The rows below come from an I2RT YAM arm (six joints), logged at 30 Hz.
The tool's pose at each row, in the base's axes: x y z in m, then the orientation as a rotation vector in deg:
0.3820 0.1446 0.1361 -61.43 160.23 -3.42
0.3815 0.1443 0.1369 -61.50 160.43 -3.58
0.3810 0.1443 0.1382 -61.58 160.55 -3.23
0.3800 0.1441 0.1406 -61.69 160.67 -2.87
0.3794 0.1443 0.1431 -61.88 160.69 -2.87
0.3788 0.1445 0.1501 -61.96 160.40 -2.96
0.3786 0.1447 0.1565 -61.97 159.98 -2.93
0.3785 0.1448 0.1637 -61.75 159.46 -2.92
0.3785 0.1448 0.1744 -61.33 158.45 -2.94
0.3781 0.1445 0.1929 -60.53 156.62 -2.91
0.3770 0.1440 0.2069 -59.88 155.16 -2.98
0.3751 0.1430 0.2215 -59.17 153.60 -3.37
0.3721 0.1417 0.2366 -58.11 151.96 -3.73
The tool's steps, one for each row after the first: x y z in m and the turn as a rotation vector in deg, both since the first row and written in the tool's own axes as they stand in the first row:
0.0005 0.0000 -0.0009 0.02 0.24 -0.01
0.0007 0.0003 -0.0022 -0.25 0.28 -0.01
0.0013 0.0006 -0.0048 -0.53 0.33 -0.04
0.0013 0.0009 -0.0073 -0.57 0.40 -0.15
0.0007 0.0008 -0.0143 -0.43 0.19 -0.27
-0.0001 0.0005 -0.0207 -0.31 -0.18 -0.37
-0.0009 0.0000 -0.0278 -0.11 -0.71 -0.35
-0.0022 -0.0009 -0.0384 0.31 -1.72 -0.31
-0.0040 -0.0026 -0.0567 1.03 -3.57 -0.21
-0.0045 -0.0034 -0.0708 1.67 -5.04 -0.13
-0.0042 -0.0042 -0.0855 2.55 -6.52 -0.05
-0.0030 -0.0046 -0.1009 3.51 -8.19 0.25

